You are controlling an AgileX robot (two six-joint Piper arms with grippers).
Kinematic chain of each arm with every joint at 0, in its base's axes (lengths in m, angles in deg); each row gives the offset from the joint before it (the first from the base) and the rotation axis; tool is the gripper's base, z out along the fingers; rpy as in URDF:
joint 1: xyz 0 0 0.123 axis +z
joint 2: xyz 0 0 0 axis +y
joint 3: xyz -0.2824 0 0.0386 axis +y
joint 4: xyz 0.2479 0 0.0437 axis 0.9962 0 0.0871
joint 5: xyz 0 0 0 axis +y
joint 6: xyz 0.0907 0 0.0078 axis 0.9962 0 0.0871
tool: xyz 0 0 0 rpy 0 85 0
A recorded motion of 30 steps. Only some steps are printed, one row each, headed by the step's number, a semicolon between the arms.
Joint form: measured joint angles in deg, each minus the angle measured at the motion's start. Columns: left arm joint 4, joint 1, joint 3, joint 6, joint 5, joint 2; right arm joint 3, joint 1, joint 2, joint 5, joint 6, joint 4.
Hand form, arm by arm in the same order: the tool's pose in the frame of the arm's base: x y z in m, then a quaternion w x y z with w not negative. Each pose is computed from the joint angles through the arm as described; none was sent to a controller.
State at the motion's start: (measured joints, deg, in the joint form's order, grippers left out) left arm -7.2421 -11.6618 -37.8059 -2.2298 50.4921 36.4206; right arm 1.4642 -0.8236 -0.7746 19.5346 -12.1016 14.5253
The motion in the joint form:
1: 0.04 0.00 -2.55 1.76 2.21 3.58; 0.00 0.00 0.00 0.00 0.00 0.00
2: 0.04 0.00 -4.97 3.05 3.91 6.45; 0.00 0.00 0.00 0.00 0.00 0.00
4: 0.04 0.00 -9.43 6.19 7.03 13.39; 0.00 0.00 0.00 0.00 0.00 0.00
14: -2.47 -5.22 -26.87 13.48 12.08 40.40; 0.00 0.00 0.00 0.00 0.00 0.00
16: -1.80 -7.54 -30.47 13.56 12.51 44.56; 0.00 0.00 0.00 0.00 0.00 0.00
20: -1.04 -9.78 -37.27 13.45 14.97 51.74; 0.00 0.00 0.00 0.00 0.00 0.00
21: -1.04 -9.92 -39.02 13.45 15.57 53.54; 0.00 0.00 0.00 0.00 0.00 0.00
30: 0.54 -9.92 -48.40 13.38 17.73 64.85; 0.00 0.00 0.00 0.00 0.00 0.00
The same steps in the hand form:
1: 0.1134 -0.0327 0.3129 0.35455 0.07345 0.92694 -0.09840; 0.0533 0.0069 0.1754 0.61043 -0.00878 0.79113 0.03746
2: 0.1218 -0.0346 0.3180 0.33819 0.08526 0.93259 -0.09293; 0.0533 0.0069 0.1754 0.61043 -0.00878 0.79113 0.03746
4: 0.1438 -0.0395 0.3220 0.29456 0.11326 0.94547 -0.08063; 0.0533 0.0069 0.1754 0.61043 -0.00878 0.79113 0.03746
14: 0.2413 -0.0875 0.3130 0.17127 0.21398 0.95755 -0.08935; 0.0533 0.0069 0.1754 0.61043 -0.00878 0.79113 0.03746
16: 0.2559 -0.1026 0.3111 0.16149 0.23609 0.95430 -0.08653; 0.0533 0.0069 0.1754 0.61043 -0.00878 0.79113 0.03746
20: 0.2811 -0.1232 0.3064 0.13597 0.25810 0.95300 -0.08175; 0.0533 0.0069 0.1754 0.61043 -0.00878 0.79113 0.03746
21: 0.2881 -0.1268 0.3049 0.13029 0.25981 0.95335 -0.08150; 0.0533 0.0069 0.1754 0.61043 -0.00878 0.79113 0.03746
30: 0.3332 -0.1424 0.2816 0.09633 0.26443 0.95736 -0.06524; 0.0533 0.0069 0.1754 0.61043 -0.00878 0.79113 0.03746

